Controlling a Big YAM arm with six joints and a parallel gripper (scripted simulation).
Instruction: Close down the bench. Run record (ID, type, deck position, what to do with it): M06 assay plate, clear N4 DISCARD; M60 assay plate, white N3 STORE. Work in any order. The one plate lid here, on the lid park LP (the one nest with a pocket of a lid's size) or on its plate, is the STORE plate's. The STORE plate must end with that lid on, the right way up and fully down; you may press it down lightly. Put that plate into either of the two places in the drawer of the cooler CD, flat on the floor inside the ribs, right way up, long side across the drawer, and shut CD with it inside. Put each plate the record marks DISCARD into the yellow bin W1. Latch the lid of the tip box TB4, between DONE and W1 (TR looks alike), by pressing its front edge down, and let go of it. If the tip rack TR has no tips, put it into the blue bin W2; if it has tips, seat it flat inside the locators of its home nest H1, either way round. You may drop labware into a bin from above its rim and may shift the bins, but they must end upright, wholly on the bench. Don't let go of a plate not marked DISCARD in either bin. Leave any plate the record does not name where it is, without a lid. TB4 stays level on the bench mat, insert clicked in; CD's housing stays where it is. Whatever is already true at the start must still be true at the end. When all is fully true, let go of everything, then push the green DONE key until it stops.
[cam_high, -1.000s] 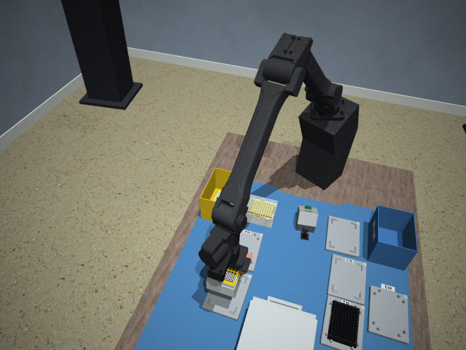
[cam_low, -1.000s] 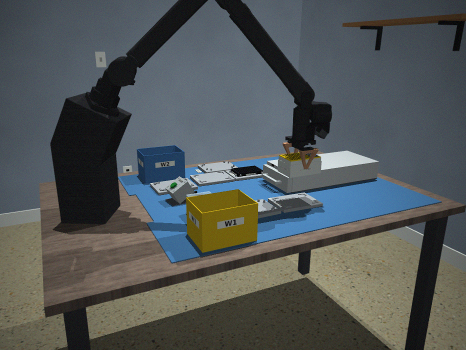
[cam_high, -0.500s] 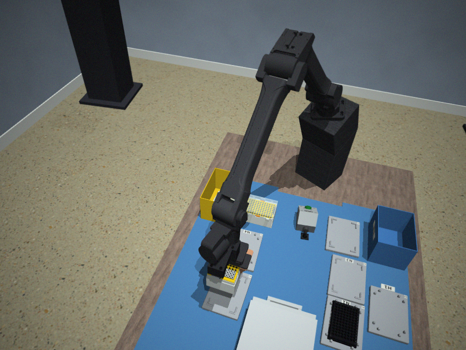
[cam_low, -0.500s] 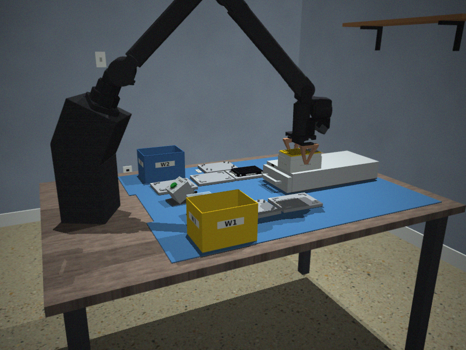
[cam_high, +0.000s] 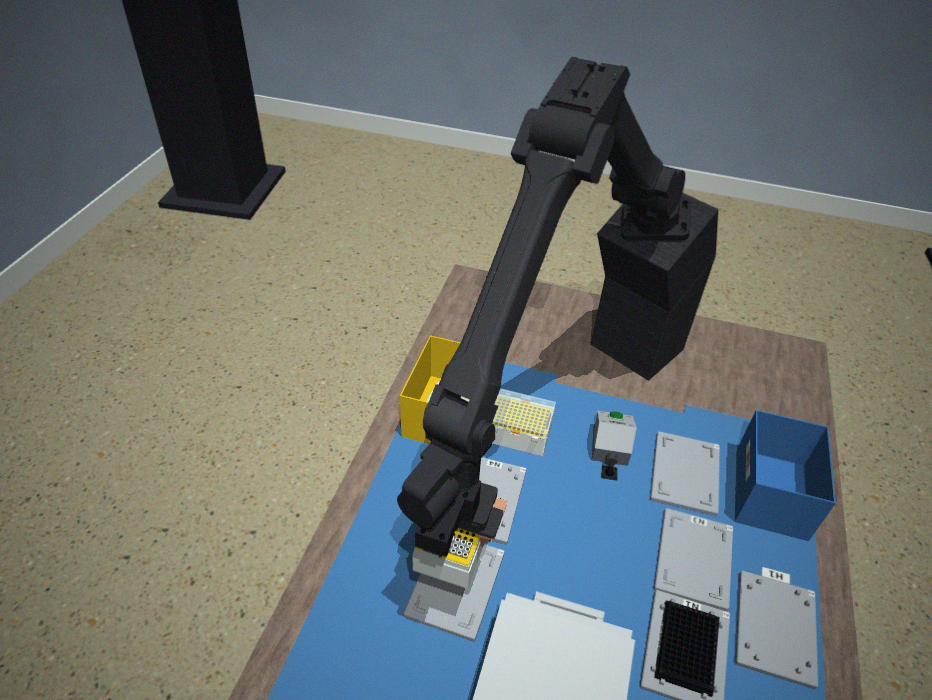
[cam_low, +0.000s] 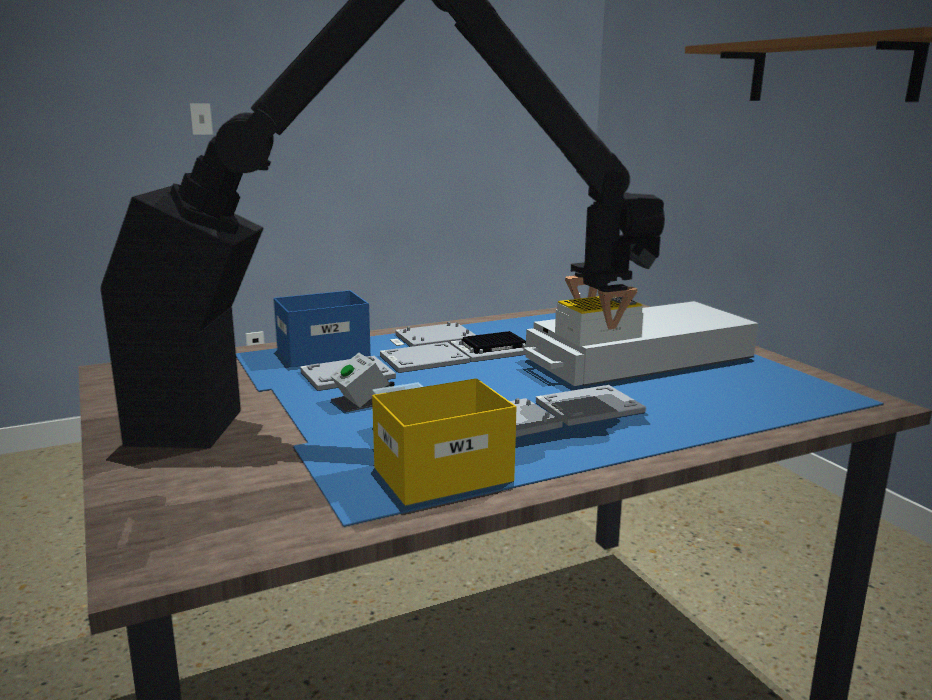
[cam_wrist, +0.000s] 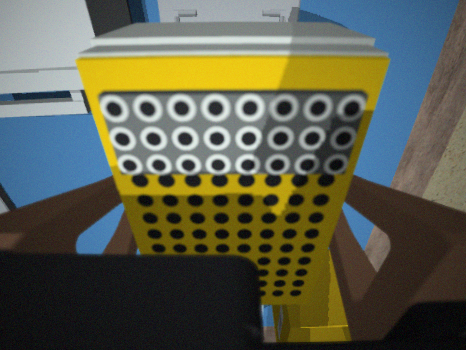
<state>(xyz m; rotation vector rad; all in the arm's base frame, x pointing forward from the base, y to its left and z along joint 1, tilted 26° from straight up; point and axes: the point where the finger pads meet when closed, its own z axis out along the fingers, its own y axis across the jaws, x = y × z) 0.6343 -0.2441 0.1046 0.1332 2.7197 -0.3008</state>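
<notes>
Right now the tip rack TR is 1 cm behind my hand and 1 cm above it. From my hand the other things lie so: nest N2: 17 cm below; nest N4: 18 cm behind, 2 cm to the left, 17 cm below; clear plate lid: 12 cm ahead, 18 cm to the left, 14 cm below.
</notes>
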